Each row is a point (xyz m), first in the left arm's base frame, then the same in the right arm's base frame.
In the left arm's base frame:
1: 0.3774 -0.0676 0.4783
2: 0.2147 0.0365 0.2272
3: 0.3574 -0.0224 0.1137
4: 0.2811 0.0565 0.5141
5: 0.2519 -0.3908 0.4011
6: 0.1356 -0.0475 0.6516
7: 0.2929 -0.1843 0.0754
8: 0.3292 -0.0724 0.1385
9: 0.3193 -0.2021 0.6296
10: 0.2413 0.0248 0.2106
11: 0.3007 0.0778 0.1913
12: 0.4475 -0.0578 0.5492
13: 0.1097 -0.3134 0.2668
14: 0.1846 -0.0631 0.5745
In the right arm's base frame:
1: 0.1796 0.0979 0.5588
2: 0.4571 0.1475 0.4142
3: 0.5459 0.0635 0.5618
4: 0.1775 0.2281 0.4639
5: 0.1934 -0.2326 0.4295
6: 0.0305 0.1582 0.3077
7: 0.5526 -0.1019 0.4954
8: 0.5128 0.0205 0.5308
9: 0.0070 0.0001 0.4882
10: 0.4690 0.1321 0.4414
11: 0.4954 0.1789 0.5033
12: 0.1081 0.1219 0.6248
13: 0.3500 -0.1842 0.2977
14: 0.0991 0.1256 0.3608

